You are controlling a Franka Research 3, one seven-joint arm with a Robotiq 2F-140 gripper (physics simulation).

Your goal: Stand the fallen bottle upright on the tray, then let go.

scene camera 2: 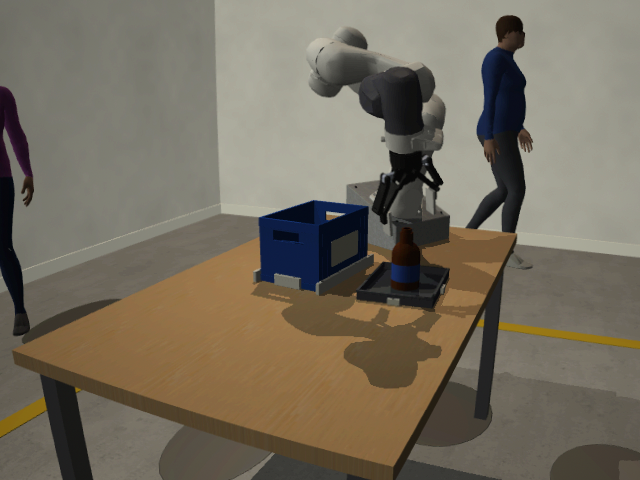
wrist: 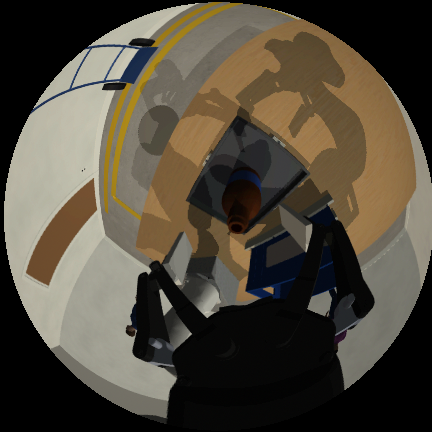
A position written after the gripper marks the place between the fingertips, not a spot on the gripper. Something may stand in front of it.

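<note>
There's a brown bottle (wrist: 241, 199) here, and you can see the gripper (scene camera 2: 410, 222) as well. The wrist view shows the gripper too (wrist: 233, 227).
</note>
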